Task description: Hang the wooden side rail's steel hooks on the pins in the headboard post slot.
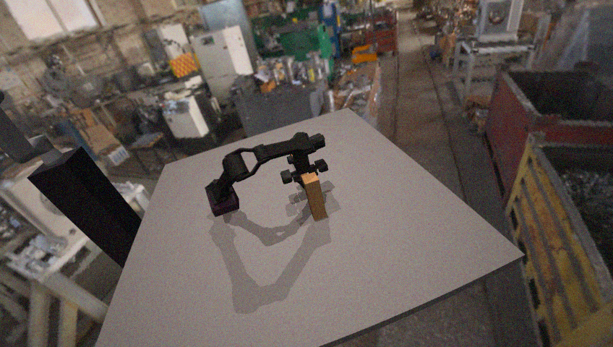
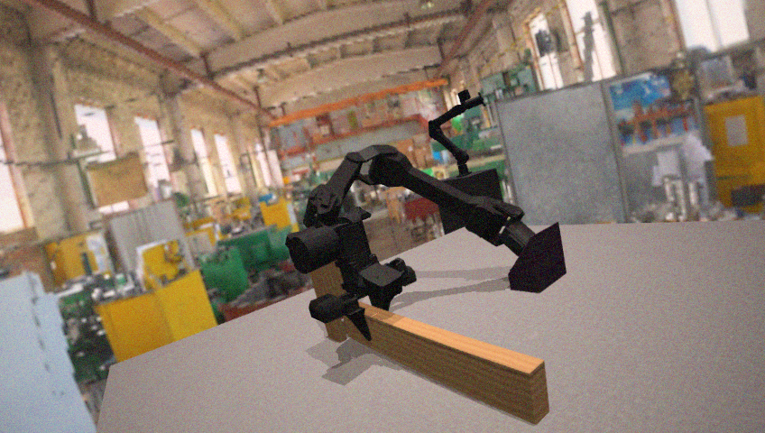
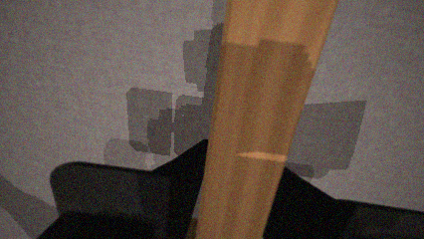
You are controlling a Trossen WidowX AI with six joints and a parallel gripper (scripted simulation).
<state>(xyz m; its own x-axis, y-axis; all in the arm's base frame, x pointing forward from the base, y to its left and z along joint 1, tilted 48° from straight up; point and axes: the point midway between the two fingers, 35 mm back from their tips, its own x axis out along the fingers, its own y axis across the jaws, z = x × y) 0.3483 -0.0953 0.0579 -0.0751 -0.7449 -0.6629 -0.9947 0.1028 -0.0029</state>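
Now: gripper tip 1 cm past the wooden headboard post, 14 cm to the left of it and 6 cm below it.
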